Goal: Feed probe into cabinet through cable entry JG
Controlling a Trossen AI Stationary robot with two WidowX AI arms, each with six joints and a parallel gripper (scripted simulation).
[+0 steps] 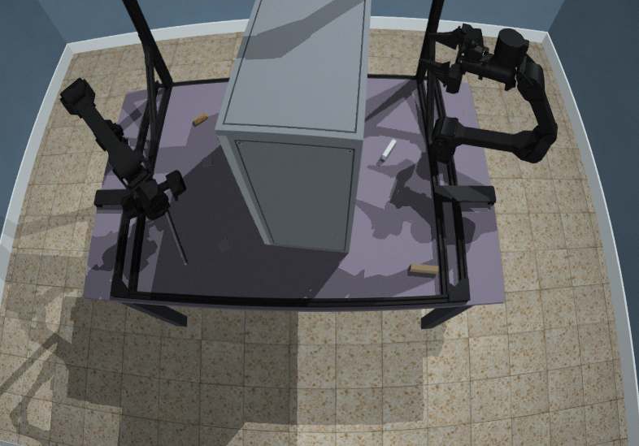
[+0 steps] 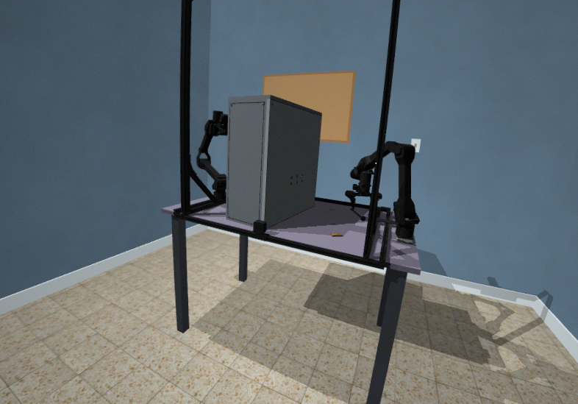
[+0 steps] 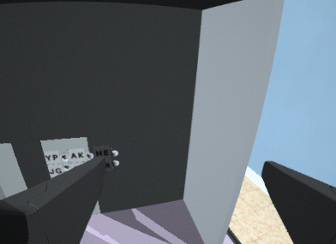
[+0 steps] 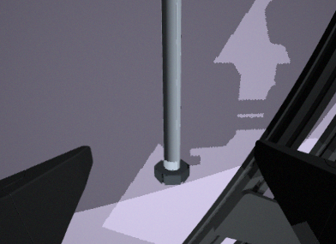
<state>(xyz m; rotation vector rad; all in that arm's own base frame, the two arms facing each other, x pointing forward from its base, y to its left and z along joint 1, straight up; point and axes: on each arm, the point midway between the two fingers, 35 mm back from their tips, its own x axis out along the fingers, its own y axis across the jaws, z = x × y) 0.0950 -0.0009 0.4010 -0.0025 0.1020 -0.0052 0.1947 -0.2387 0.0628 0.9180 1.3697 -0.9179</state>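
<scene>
Now: right hand 7 cm above the probe, 6 cm short of it and 3 cm to the right of it. From my right hand the other things lie so: wooden block: 73 cm to the left, 14 cm ahead, 7 cm below; then white block: 64 cm to the left, 22 cm behind, 7 cm below; then JG mark: 33 cm to the left, 9 cm behind, 9 cm above.
</scene>
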